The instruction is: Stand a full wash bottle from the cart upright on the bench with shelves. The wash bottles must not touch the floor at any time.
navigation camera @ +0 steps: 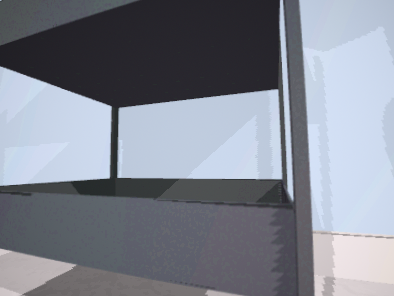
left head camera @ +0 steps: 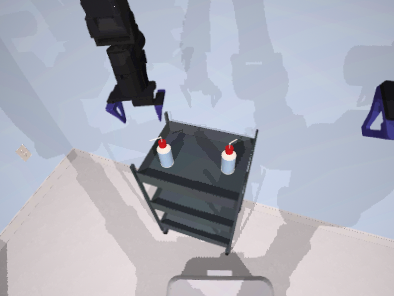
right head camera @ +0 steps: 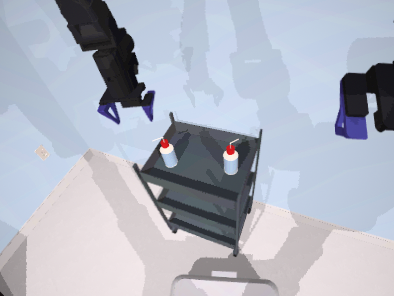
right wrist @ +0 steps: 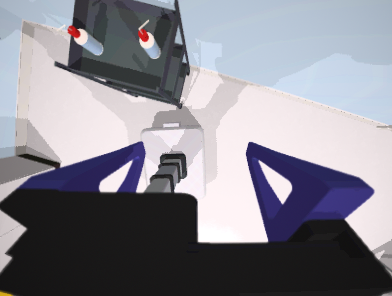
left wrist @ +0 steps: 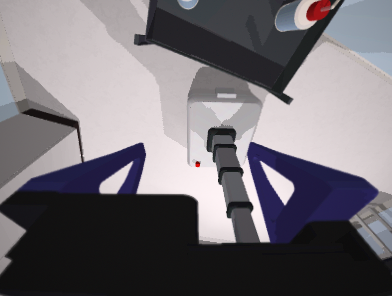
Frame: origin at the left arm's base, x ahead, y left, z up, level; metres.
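Seen in the pictures: left gripper, fingertip midpoint: (left head camera: 142, 121) (right head camera: 135, 121) (left wrist: 196, 148); right gripper, fingertip midpoint: (left head camera: 393, 133) (right head camera: 373, 131) (right wrist: 195, 147).
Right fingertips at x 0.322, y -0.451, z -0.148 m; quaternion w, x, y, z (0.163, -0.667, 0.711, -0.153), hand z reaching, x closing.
Pixels of each thing's middle, then the offset from my right fingertips to it. "*": a spot on its surface instead.
- left bottle at the middle of its body: (left head camera: 161, 150) (right head camera: 165, 150) (right wrist: 81, 38) 0.398 m ahead, 0.477 m left, 0.512 m down
- right bottle at the middle of its body: (left wrist: 308, 9) (right head camera: 232, 155) (left head camera: 230, 155) (right wrist: 149, 40) 0.369 m ahead, 0.186 m left, 0.512 m down
- grey box-like piece at a spot on its surface: (left wrist: 30, 145) * 0.296 m back, 1.555 m left, 0.856 m down
Two white wash bottles with light blue lower parts, red caps and thin spouts stand upright on the dark grey cart's top tray. The left bottle (left head camera: 165, 157) (right head camera: 170, 157) (right wrist: 90, 43) is partly cut off in the left wrist view (left wrist: 188, 3). The right bottle (left head camera: 228, 163) (right head camera: 230, 163) (left wrist: 294, 18) (right wrist: 150, 46) stands near the tray's right side. The cart (left head camera: 190, 184) (right head camera: 192, 184) (left wrist: 215, 50) (navigation camera: 150, 230) also shows in the right wrist view (right wrist: 125, 75). My left gripper (left head camera: 142, 120) (right head camera: 135, 121) (left wrist: 196, 148) is open, beyond the cart's left side in the head views. My right gripper (right wrist: 195, 147) is open, right of the cart. No bench with shelves can be made out.
My base (left wrist: 225, 112) (right wrist: 192, 145) stands close to the cart, below my column (left wrist: 236, 185). A grey box-like piece (left wrist: 30, 145) is at the left edge of the left wrist view, and a barred rack at the lower right. Pale blue walls stand behind the cart.
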